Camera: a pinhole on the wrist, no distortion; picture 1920 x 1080 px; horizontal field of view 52.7 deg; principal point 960.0 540.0 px. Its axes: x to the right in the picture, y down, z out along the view. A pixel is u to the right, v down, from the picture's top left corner.
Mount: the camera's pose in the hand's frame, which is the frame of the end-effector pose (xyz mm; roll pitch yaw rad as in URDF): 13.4 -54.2 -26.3 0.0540 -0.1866 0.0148
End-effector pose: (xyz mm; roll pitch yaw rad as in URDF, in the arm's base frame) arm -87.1 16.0 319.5 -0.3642 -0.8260 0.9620
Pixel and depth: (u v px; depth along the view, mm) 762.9 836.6 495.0
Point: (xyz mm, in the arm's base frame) -443.7 -224.8 513.9
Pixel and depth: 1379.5 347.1 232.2
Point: -167.4 -115.2 489.0
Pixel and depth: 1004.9 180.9 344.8
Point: -230.6 -221.2 519.1
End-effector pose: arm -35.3 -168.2 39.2 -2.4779 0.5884 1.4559
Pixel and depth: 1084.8 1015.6 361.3
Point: -251.2 -323.9 -170.9
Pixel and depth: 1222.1 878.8 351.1
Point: -263.6 -288.2 -167.5
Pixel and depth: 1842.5 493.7 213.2
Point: -213.5 -153.6 -95.0
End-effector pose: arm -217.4 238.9 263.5 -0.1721 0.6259 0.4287
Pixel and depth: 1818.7 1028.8 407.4
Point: 39.1 464.0 522.7
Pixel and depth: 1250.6 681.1 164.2
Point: -123.0 252.9 378.3
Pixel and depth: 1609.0 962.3 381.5
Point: -2.2 417.8 523.6
